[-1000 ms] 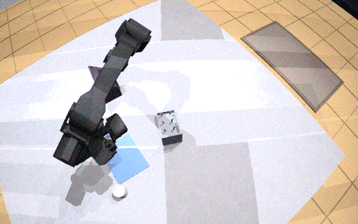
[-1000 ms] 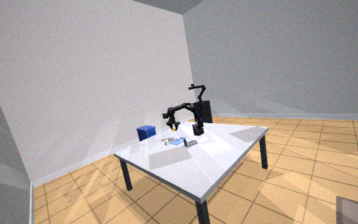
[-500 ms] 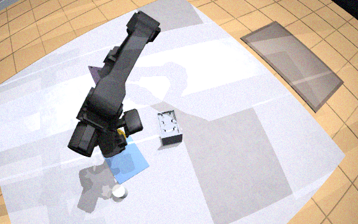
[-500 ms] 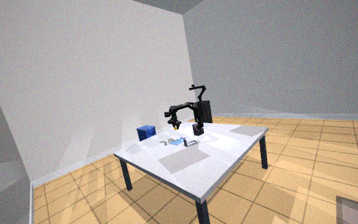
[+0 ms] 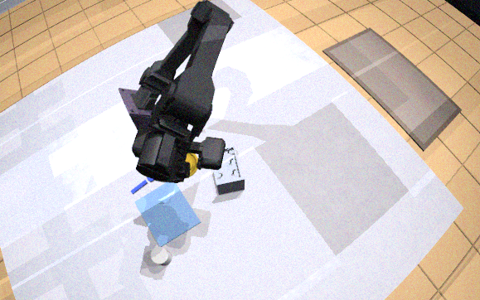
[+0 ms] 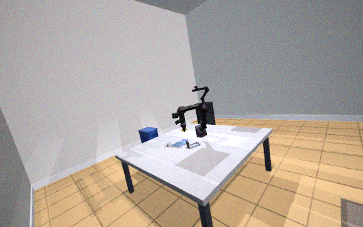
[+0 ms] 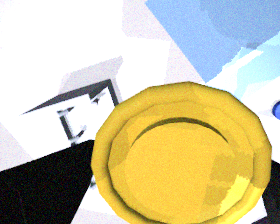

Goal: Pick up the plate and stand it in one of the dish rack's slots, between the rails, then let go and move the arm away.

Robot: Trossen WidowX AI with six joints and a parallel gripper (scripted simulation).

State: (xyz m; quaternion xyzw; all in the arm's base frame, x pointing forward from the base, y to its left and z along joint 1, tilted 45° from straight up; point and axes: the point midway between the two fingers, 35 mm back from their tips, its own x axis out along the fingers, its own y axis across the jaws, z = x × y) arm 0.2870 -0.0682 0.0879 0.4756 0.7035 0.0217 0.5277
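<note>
My gripper tip is now 110 mm to the right of the grey dish rack and 140 mm above it. Also, from my gripper tip: blue spoon: 90 mm behind, 110 mm to the right, 160 mm below; yellow plate: 10 mm above; light blue mat: 20 mm ahead, 100 mm to the right, 160 mm below.
</note>
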